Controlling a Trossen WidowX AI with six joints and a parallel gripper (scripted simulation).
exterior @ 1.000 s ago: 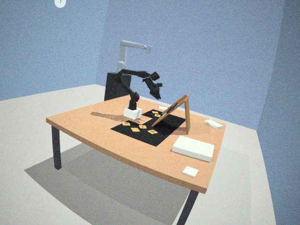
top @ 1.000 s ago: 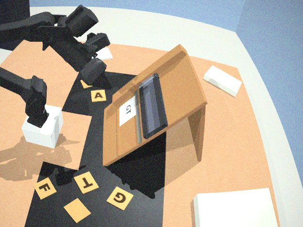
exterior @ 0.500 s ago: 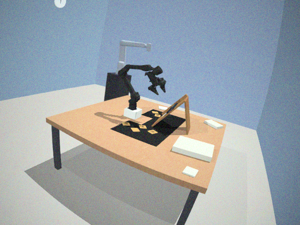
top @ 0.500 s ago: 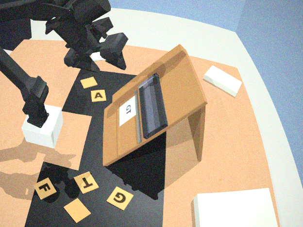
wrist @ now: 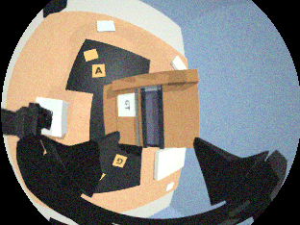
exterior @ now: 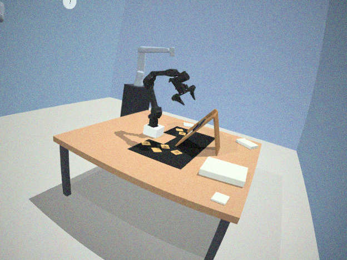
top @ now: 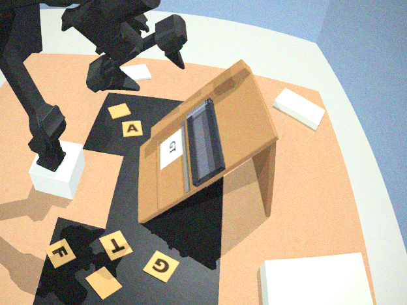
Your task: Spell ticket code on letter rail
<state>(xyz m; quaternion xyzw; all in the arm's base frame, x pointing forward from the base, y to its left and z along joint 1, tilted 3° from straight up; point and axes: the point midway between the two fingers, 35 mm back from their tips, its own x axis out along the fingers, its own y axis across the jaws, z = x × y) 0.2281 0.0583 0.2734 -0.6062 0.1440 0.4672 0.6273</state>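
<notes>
My gripper tip is now 80 mm short of the g tile, 190 mm to the left of it and 310 mm above it. Round my gripper tip: white ticket (20 mm ahead, 70 mm to the left, 220 mm below); then black mat (50 mm behind, 30 mm to the right, 310 mm below); then large white slab (450 mm ahead, 190 mm to the right, 300 mm below).
</notes>
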